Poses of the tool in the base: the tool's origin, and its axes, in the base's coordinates. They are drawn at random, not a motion.
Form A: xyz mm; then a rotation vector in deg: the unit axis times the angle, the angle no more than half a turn.
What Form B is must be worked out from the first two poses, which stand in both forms.
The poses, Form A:
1: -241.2 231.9 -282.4 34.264 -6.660 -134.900
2: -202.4 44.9 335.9 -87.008 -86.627 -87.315
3: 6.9 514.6 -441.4 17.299 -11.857 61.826
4: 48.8 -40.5 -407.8 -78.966 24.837 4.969
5: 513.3 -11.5 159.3 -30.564 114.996 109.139
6: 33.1 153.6 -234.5 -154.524 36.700 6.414
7: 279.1 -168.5 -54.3 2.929 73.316 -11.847
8: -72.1 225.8 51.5 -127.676 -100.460 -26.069
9: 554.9 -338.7 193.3 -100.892 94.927 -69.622
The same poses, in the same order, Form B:
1: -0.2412 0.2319 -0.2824 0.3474 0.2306 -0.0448 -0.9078
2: -0.2024 0.0449 0.3359 0.2532 -0.5587 -0.5562 -0.5607
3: 0.0069 0.5146 -0.4414 0.8420 0.1429 -0.0980 0.5108
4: 0.0488 -0.0405 -0.4078 0.7494 -0.6305 0.1983 0.0397
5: 0.5133 -0.0115 0.1593 0.1611 -0.1868 0.7029 0.6671
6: 0.0331 0.1536 -0.2345 0.1826 -0.9558 0.2270 0.0397
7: 0.2791 -0.1685 -0.0543 0.7969 0.0238 0.5959 -0.0963
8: -0.0721 0.2258 0.0515 0.1345 -0.7689 -0.6050 -0.1570
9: 0.5549 -0.3387 0.1933 0.2161 -0.6354 0.5978 -0.4384
